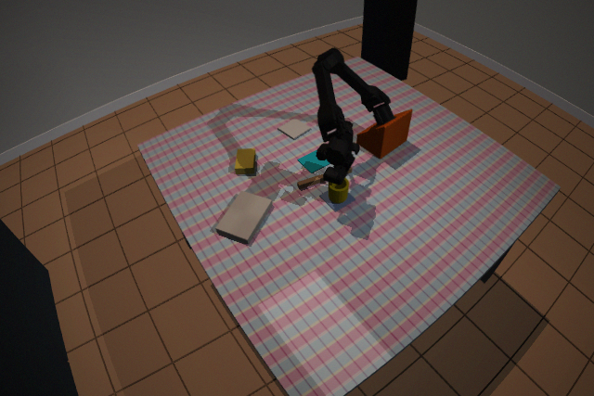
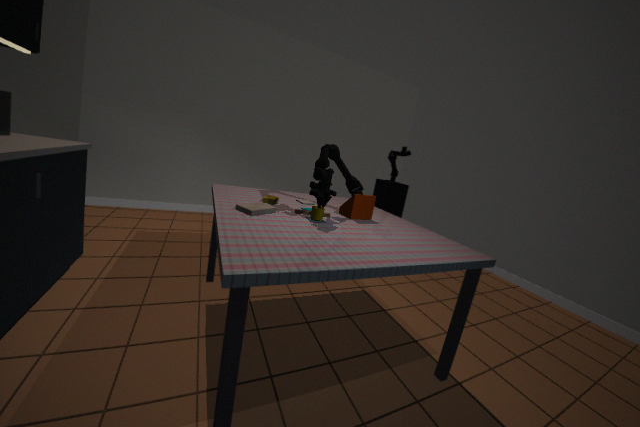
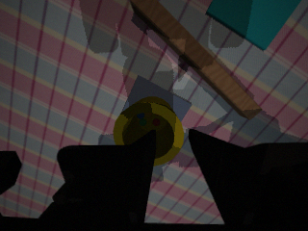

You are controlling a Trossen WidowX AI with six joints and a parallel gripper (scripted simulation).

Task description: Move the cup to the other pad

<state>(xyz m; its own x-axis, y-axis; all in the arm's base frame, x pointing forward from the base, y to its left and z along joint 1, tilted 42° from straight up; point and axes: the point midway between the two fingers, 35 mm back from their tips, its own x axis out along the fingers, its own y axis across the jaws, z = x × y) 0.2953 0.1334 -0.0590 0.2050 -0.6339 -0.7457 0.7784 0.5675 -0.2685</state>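
My gripper tip is 3 cm above the yellow cup, 1 cm to the right of it and 1 cm short of it. Round my gripper tip: wooden bar: 8 cm to the right, 6 cm below, 1 cm ahead; teal pad: 18 cm to the right, 7 cm below; blue-grey pad: 7 cm below, 2 cm to the left, 2 cm ahead.
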